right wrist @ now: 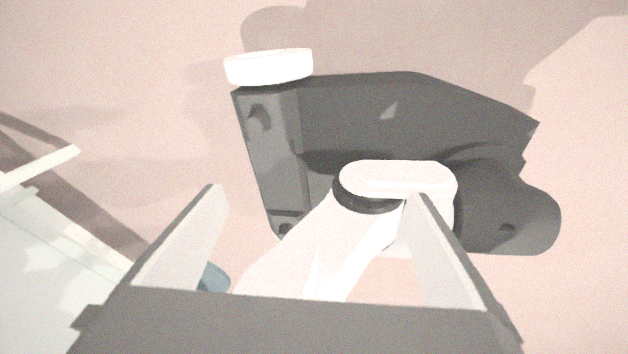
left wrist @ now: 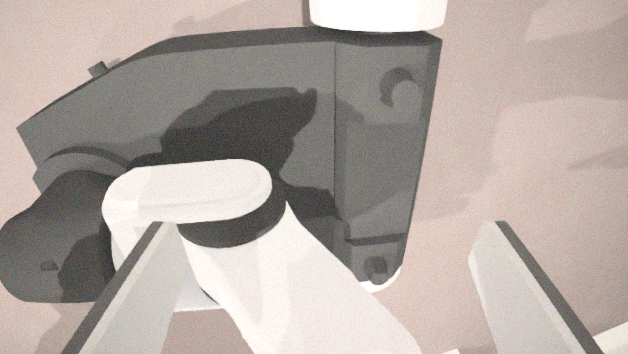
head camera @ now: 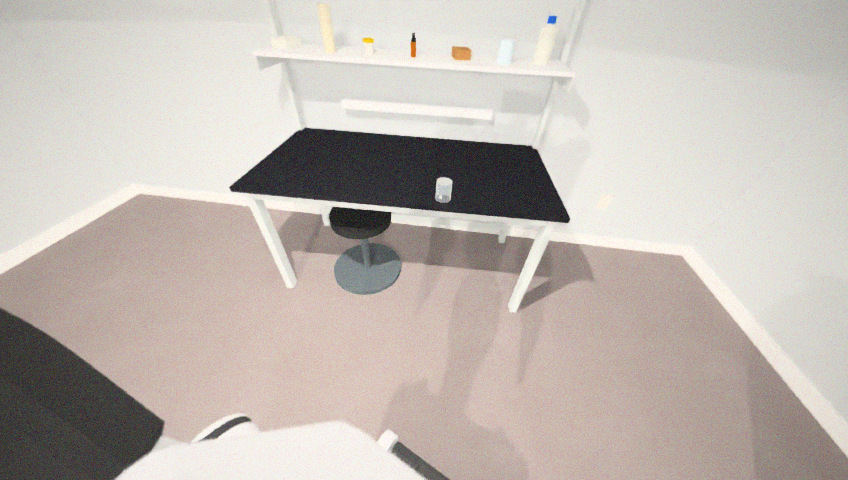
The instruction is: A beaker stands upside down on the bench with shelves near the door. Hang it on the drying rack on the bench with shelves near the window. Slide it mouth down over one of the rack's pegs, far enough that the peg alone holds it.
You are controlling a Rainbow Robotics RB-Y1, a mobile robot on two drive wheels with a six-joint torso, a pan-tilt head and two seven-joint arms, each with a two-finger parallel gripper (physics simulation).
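Places are measured from the robot's base along level axes (x back, y left, z down), in millimetres.
Pixels of known places: left gripper, fingertip midpoint: [left wrist: 328,242]; right gripper, fingertip midpoint: [right wrist: 313,200].
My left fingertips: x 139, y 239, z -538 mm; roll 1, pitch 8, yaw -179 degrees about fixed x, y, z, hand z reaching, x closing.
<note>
Ahead of a thing's pixels: the offset from my left fingertips to its top centre. "*": to the spot under its first point. Level surfaces: height alone.
A clear beaker {dy +241, dx -977, dz -315 mm} [head camera: 443,190] stands upside down near the front edge of a black-topped bench {dz -225 mm} [head camera: 380,166], right of its middle, in the head view. The drying rack does not show in any view. My left gripper [left wrist: 328,242] is open, with its two fingers wide apart and nothing between them; the robot's own base and arm show beyond it. My right gripper [right wrist: 313,200] is open and empty too, over the robot's own base and arm. Both are away from the beaker. The robot's left arm shows at the bottom of the head view.
A round stool [head camera: 367,270] [right wrist: 216,278] stands partly under the bench's front edge. A shelf {dz -682 mm} [head camera: 416,61] above the bench holds several bottles and small items, with a white bar [head camera: 416,110] below it. White bench legs {* dy -217, dx -1143, dz +127 mm} [head camera: 529,267] stand at the corners. Walls meet the floor on both sides.
</note>
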